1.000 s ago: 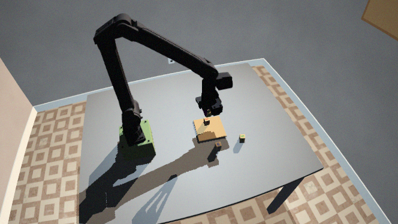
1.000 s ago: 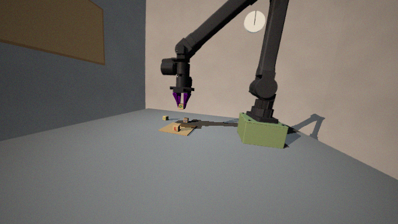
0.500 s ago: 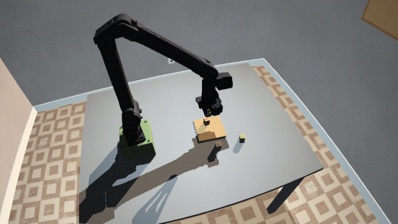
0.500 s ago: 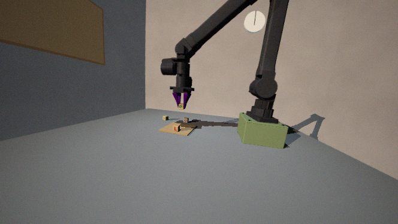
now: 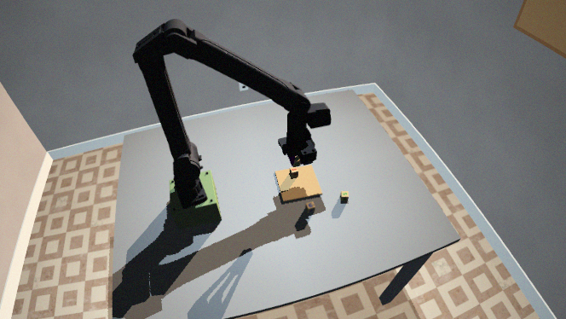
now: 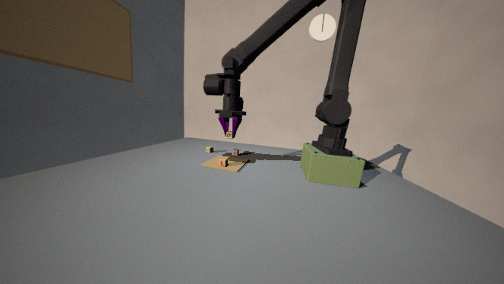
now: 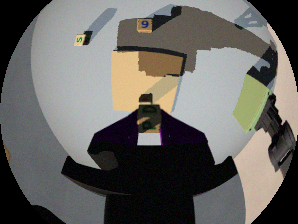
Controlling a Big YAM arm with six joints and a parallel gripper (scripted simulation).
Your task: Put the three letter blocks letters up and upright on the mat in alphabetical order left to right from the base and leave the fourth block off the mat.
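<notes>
The block is right at my hand. The rest, counted from my hand: tan mat: 11 cm below, 1 cm ahead.
</notes>
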